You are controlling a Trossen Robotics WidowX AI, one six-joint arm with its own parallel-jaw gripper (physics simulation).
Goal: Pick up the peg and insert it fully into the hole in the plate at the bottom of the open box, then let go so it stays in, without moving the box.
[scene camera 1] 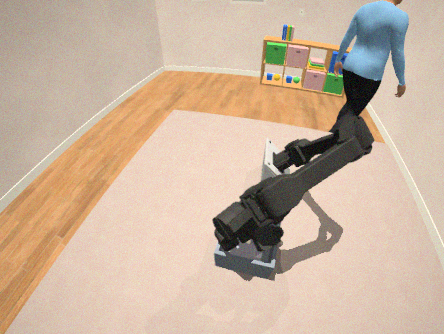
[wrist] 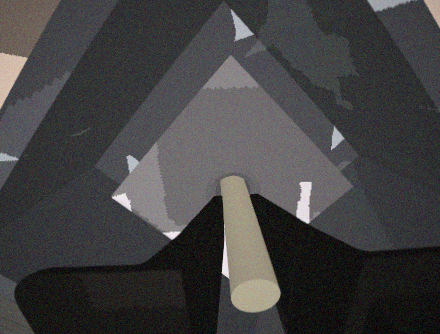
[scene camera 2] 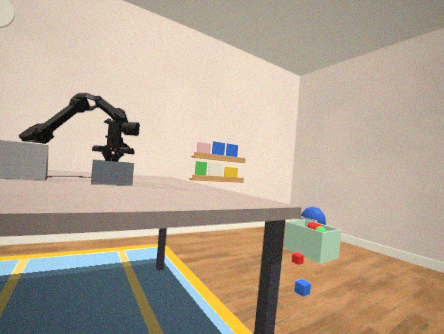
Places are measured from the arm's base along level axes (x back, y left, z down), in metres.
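Pixels of known places: gripper, fingertip midpoint: [scene camera 1: 247, 239] [wrist: 236, 203]; arm's base at its link origin: [scene camera 1: 277, 162] [scene camera 2: 28, 153].
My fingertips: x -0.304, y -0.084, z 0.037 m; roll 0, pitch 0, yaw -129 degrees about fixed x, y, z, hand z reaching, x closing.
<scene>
For each thing: its top centre in the pictures, then the offset to it from my fingertips. "spot": a spot on its surface instead.
- grey open box at its top centre: [wrist: 241, 245] [scene camera 1: 250, 234] [scene camera 2: 112, 161] dx -0.003, dy +0.004, dz -0.036 m
- lighter plate at its top centre: [wrist: 233, 194] [scene camera 1: 248, 240] dx -0.003, dy +0.004, dz +0.001 m
- dark round hole rim at a spot on its surface: [wrist: 253, 186] spot: dx -0.012, dy -0.002, dz +0.002 m
- pale tan peg at its top centre: [wrist: 253, 293] dx -0.002, dy +0.001, dz -0.053 m
The grey open box [scene camera 1: 244, 263] [scene camera 2: 112, 173] [wrist: 30, 125] stands on the table. In the wrist view the lighter plate [wrist: 200, 135] lies at its bottom, with a dark round hole rim [wrist: 253, 186] near its middle. My gripper [wrist: 236, 203] is shut on the pale tan peg [wrist: 245, 240]. The peg's far end overlaps the hole; how deep it sits cannot be told. In the scene camera 2 view my gripper [scene camera 2: 113, 158] points down at the box's top, its fingertips hidden behind the box wall. In the scene camera 1 view the arm covers the fingers and the peg.
The box walls surround the fingers closely. A pale upright panel [scene camera 1: 269, 157] stands behind the arm in the scene camera 1 view. A larger grey block [scene camera 2: 22, 161] stands left of the box in the scene camera 2 view. A person [scene camera 1: 372, 42] is at the back right.
</scene>
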